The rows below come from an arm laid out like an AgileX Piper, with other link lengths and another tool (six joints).
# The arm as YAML. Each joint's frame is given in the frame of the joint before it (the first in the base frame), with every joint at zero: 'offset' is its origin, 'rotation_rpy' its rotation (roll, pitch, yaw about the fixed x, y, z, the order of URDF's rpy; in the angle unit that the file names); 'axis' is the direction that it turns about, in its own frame. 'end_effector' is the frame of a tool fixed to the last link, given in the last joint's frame.
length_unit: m
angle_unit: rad
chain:
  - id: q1
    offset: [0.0, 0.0, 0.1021]
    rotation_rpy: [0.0, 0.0, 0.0]
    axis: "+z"
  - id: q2
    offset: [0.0, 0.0, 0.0]
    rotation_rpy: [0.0, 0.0, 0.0]
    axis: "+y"
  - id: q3
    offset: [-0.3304, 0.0, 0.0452]
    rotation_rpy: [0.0, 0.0, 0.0]
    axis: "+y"
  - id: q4
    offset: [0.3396, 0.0, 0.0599]
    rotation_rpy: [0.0, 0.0, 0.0]
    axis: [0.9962, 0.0, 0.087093]
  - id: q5
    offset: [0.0, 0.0, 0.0]
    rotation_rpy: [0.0, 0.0, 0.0]
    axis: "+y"
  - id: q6
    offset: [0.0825, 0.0, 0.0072]
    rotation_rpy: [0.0, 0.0, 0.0]
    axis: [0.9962, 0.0, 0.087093]
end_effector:
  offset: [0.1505, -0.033, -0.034]
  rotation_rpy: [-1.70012, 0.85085, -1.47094]
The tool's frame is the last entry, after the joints.
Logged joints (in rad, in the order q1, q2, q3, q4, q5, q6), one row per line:
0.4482, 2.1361, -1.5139, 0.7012, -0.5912, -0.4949
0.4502, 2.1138, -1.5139, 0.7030, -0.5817, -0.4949
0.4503, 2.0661, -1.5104, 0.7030, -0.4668, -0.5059
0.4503, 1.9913, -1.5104, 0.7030, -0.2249, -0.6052
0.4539, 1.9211, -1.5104, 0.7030, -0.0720, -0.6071
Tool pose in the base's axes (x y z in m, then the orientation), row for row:
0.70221, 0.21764, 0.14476, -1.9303, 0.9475, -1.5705
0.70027, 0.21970, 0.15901, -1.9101, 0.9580, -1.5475
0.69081, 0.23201, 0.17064, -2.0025, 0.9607, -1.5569
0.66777, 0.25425, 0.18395, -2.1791, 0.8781, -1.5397
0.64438, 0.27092, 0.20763, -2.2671, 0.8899, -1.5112
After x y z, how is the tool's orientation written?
As angles about the fixed x, y, z axes (roll, pitch, yaw), in radians.
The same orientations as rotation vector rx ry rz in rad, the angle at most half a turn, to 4 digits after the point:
-0.7664, 1.6094, -0.2133
-0.7609, 1.5958, -0.2040
-0.8225, 1.6179, -0.1354
-1.0338, 1.6472, -0.0496
-1.1151, 1.6443, 0.0515

